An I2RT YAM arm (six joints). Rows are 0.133 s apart.
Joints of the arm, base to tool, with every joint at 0 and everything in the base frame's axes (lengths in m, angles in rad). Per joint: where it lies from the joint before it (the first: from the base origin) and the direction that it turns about. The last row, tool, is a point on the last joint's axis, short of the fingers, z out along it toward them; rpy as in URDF.
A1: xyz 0 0 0.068 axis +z
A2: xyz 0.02 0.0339 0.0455 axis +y
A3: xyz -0.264 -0.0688 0 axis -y
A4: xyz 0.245 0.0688 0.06 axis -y
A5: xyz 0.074 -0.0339 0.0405 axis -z
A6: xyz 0.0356 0 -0.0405 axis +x
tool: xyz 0 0 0 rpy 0 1.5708 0
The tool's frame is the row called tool.
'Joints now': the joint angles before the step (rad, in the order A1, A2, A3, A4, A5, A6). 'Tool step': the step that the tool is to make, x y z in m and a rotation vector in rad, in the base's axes. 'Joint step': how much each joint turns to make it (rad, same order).
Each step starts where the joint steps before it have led.
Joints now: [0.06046 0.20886 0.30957 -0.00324 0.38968 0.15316]
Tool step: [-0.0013 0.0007 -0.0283 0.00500 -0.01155 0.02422]
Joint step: [-0.00008 -0.08651 -0.11492 0.03756 -0.02373 0.00726]
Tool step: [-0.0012 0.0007 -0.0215 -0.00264 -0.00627 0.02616]
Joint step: [-0.00155 -0.08037 -0.08473 0.01044 -0.02787 0.00004]
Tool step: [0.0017 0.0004 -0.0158 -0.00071 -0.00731 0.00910]
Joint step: [-0.00013 -0.03871 -0.06512 0.03369 -0.00930 -0.00006]
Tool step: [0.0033 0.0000 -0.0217 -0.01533 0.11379 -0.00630]
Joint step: [-0.00001 -0.00026 -0.03993 -0.07172 0.00572 -0.00953]
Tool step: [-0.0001 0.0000 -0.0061 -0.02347 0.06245 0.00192]
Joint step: [-0.00061 0.00012 0.00006 -0.05679 -0.00213 -0.02098]
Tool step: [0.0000 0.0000 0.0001 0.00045 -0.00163 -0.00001]
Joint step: [0.00000 -0.00036 -0.00024 0.00140 -0.00001 0.00038]
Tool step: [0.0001 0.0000 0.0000 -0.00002 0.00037 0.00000]
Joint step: [-0.00008 0.00169 0.00003 0.00129 -0.00008 0.00000]
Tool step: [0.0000 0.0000 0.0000 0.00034 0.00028 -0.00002]
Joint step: [0.00000 0.00018 0.00015 -0.00035 0.00000 0.00038]
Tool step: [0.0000 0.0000 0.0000 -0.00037 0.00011 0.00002]
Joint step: [0.00000 0.00000 0.00000 -0.00001 0.00000 -0.00038]
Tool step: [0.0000 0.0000 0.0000 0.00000 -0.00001 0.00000]
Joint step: [0.00000 0.00000 0.00000 0.00001 0.00000 0.00000]
